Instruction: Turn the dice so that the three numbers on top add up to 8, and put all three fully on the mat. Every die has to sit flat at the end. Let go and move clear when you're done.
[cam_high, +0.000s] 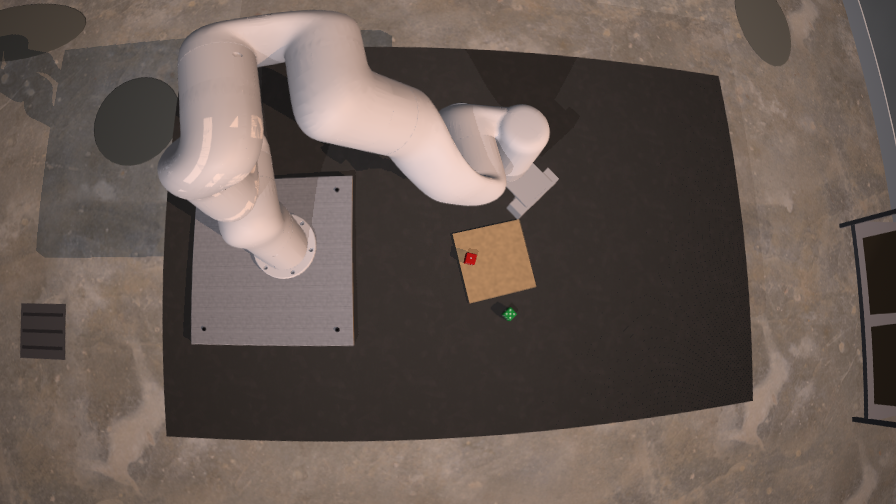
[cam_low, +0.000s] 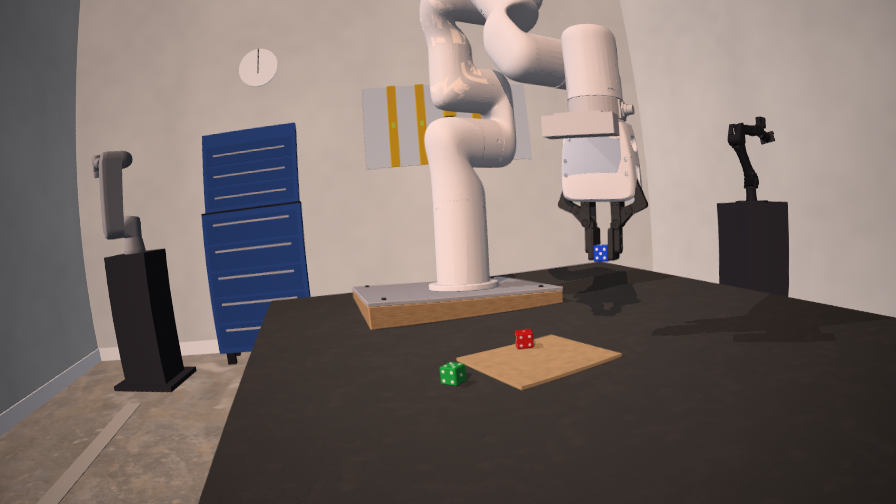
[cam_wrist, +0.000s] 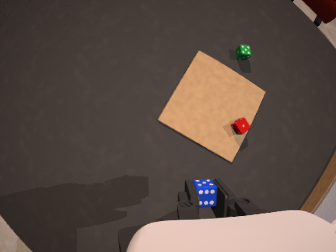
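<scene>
The tan mat lies 5 cm ahead of my hand, 11 cm to the right of it and 12 cm below it. Round my hand: green die 10 cm ahead, 21 cm to the right, 11 cm below; then red die 11 cm to the right, 11 cm below; then blue die 1 cm below.
</scene>
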